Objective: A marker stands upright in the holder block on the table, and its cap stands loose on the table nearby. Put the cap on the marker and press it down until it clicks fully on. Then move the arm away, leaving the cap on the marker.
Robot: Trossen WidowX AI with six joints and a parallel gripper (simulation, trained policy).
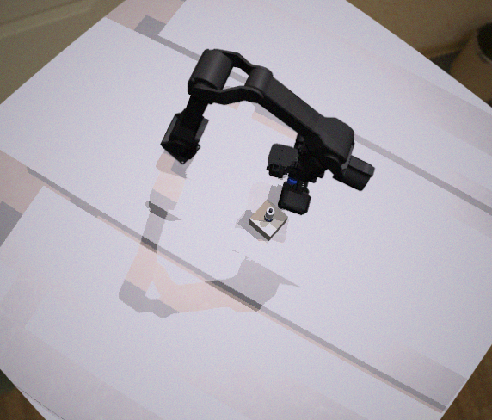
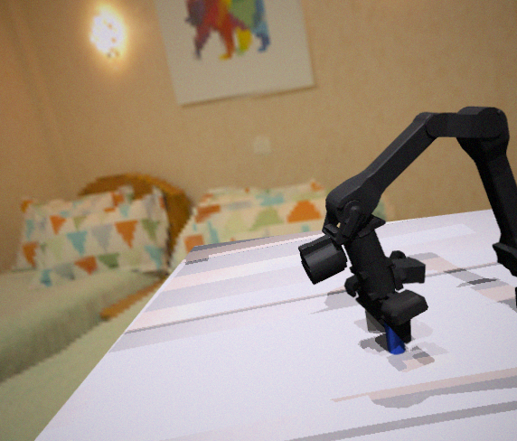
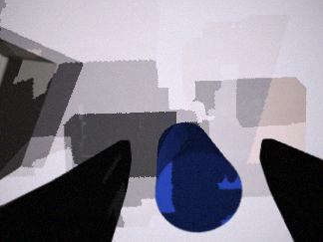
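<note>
My gripper tip is 20 mm short of the holder block, 110 mm to the left of it and 10 mm above it. The rest, counted from my gripper tip: blue cap (10 mm ahead).
</note>
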